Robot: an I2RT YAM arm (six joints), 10 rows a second.
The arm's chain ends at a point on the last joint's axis. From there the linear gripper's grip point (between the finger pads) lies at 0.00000 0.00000 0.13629 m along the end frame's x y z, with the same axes.
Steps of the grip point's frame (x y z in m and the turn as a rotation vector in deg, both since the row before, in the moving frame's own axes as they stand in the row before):
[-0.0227 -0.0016 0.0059 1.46 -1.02 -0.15]
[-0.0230 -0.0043 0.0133 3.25 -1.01 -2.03]
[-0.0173 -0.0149 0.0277 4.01 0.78 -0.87]
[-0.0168 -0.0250 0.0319 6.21 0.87 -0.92]
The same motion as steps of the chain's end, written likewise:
[-0.0203 0.0019 0.0060 1.46 -1.02 -0.15]
[-0.0205 0.0034 0.0135 3.25 -1.01 -2.03]
[-0.0191 -0.0054 0.0280 4.01 0.78 -0.87]
[-0.0187 -0.0102 0.0327 6.21 0.87 -0.92]

